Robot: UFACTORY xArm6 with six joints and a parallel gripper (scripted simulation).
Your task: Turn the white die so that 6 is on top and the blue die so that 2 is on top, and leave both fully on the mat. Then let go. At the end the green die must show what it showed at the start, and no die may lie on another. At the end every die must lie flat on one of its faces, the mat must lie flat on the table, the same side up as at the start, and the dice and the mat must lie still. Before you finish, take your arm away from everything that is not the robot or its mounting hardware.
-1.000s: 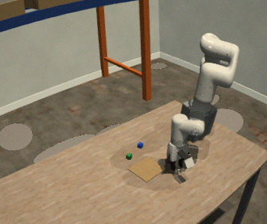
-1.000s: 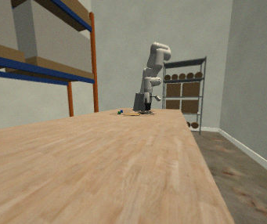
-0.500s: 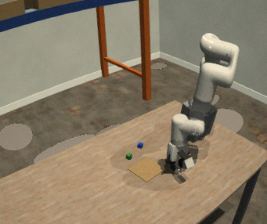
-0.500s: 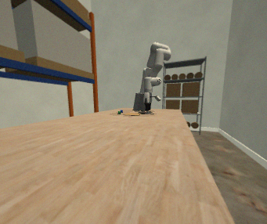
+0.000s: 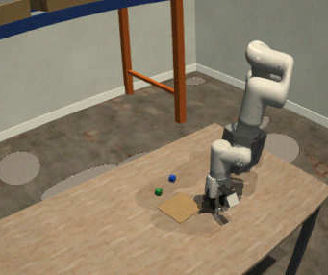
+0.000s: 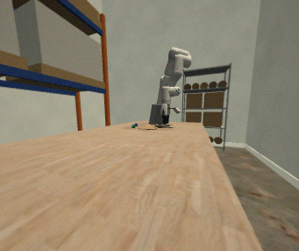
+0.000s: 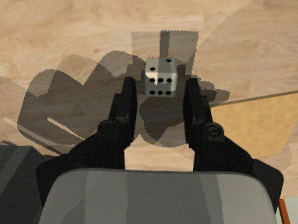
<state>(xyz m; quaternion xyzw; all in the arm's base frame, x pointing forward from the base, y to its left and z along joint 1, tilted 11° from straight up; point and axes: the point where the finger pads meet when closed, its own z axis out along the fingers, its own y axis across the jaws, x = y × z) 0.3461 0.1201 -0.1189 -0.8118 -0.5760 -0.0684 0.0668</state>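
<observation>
My hand is 40 mm above the white die. From my hand the other things lie so: blue die (290 mm to the right, 40 mm below, 40 mm behind); then green die (270 mm to the right, 70 mm ahead, 40 mm below); then tan mat (130 mm to the right, 80 mm ahead, 50 mm below).
</observation>
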